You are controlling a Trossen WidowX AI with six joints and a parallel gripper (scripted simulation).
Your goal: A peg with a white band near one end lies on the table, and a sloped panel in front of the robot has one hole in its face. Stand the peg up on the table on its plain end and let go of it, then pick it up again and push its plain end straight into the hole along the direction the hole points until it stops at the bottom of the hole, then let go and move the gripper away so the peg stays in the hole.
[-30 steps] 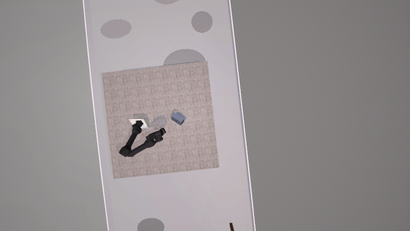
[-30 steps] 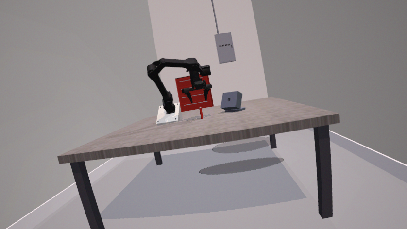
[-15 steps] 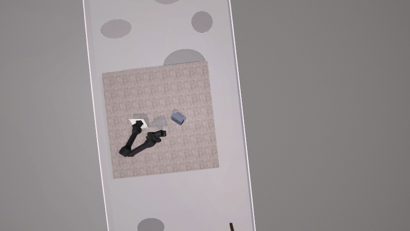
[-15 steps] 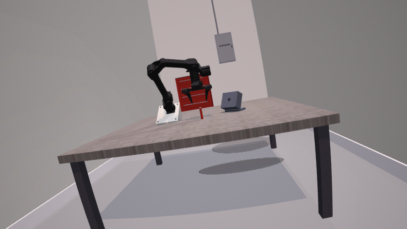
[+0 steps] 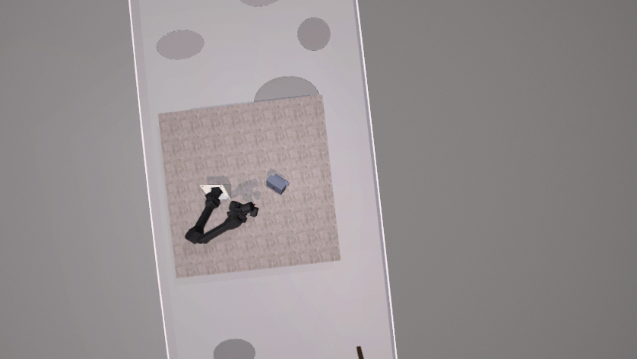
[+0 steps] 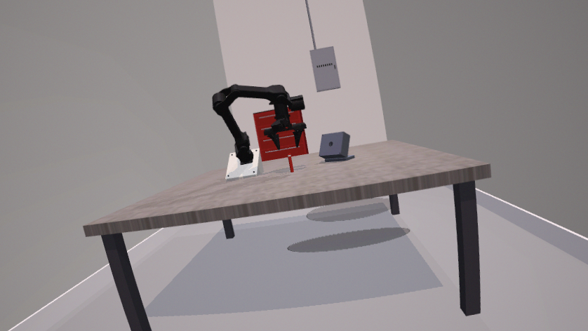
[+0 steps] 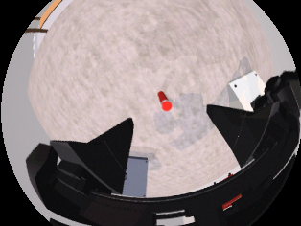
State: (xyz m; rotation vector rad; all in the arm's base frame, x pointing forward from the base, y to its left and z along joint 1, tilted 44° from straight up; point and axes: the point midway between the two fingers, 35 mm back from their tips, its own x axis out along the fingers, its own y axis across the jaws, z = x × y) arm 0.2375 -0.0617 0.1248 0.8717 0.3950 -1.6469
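Now: gripper tip 5 cm above the red peg. Also, from my gripper tip: sloped panel (20 cm ahead, 14 cm to the left, 3 cm below).
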